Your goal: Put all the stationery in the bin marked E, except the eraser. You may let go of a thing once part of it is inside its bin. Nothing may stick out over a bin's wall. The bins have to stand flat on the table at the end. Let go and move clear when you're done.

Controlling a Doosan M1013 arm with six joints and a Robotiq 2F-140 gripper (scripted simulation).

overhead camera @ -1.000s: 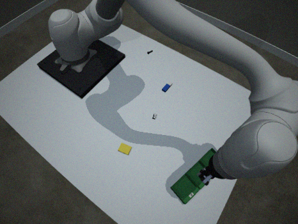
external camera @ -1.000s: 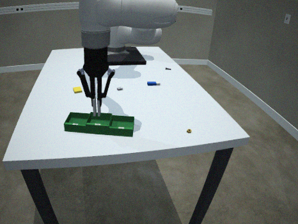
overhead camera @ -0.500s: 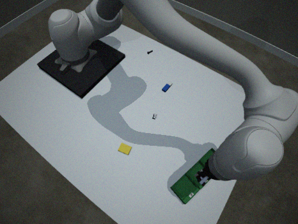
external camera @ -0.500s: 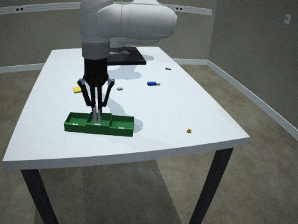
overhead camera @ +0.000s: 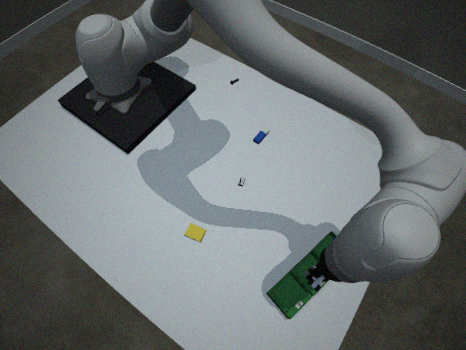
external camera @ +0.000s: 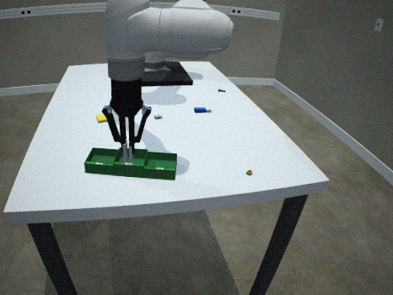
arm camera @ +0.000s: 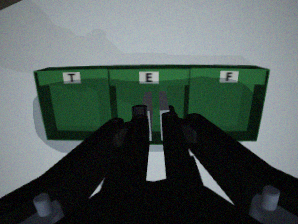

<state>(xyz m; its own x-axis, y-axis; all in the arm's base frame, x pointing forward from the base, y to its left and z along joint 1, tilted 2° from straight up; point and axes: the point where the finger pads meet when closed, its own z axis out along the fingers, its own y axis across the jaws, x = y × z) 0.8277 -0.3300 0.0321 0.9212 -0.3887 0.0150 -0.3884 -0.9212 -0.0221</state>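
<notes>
Now: the green bin tray 30 mm below my hand and 10 mm to the left of it. The rest, counted from my hand: flat yellow block 340 mm behind, 40 mm below, 20 mm to the right; yellow nut 310 mm to the left, 140 mm ahead, 50 mm below; white pencil sharpener 280 mm behind, 180 mm to the left, 40 mm below.
</notes>
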